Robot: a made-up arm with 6 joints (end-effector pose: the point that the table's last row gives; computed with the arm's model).
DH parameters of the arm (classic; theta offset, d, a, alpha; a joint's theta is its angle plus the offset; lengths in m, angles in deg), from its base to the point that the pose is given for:
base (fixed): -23.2 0 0.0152 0
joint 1: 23.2 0.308 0.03 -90
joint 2: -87.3 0 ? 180
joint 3: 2.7 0.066 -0.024 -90
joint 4: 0 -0.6 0.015 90
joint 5: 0 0.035 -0.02 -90
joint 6: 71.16 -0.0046 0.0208 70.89
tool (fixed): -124.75 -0.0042 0 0
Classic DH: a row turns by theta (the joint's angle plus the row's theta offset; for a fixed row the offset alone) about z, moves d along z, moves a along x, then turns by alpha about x.
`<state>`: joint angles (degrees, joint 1 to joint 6).
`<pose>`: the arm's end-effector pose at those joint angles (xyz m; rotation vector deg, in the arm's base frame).
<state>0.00 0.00 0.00 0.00 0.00 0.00</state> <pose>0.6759 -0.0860 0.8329 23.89 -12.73 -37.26</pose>
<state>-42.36 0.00 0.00 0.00 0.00 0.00</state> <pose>0.4492 -0.5111 0.8329 18.85 -21.85 -78.76</pose>
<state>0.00 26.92 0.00 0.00 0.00 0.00</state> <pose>0.8451 -0.0860 0.4899 14.57 12.85 -41.80</pose>
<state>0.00 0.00 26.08 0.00 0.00 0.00</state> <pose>0.6257 -0.0860 1.1020 32.22 -37.47 -31.43</pose>
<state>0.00 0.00 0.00 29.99 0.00 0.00</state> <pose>0.6759 -0.0852 0.8402 -4.92 -21.77 -32.46</pose>
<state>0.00 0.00 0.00 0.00 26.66 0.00</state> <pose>0.6829 -0.0860 0.8374 32.40 -38.02 -31.28</pose>
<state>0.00 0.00 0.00 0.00 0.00 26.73</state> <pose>0.6759 -0.0869 0.8232 -1.79 -20.83 -33.05</pose>
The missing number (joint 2, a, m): 0.5516
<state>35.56 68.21 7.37 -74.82 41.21 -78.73</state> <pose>0.7198 0.3831 -0.0639 128.30 31.05 -88.10</pose>
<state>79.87 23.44 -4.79 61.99 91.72 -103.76</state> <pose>0.2235 0.7824 0.5402 39.26 82.15 104.49</pose>
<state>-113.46 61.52 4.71 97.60 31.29 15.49</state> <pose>-0.3869 -0.7652 0.0262 -37.42 38.64 -60.60</pose>
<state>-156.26 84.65 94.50 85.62 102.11 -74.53</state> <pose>-1.0748 -0.4325 0.4454 -11.60 -21.81 -86.04</pose>
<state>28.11 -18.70 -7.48 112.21 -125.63 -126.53</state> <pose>0.4326 0.1778 0.9704 64.51 -80.74 -112.45</pose>
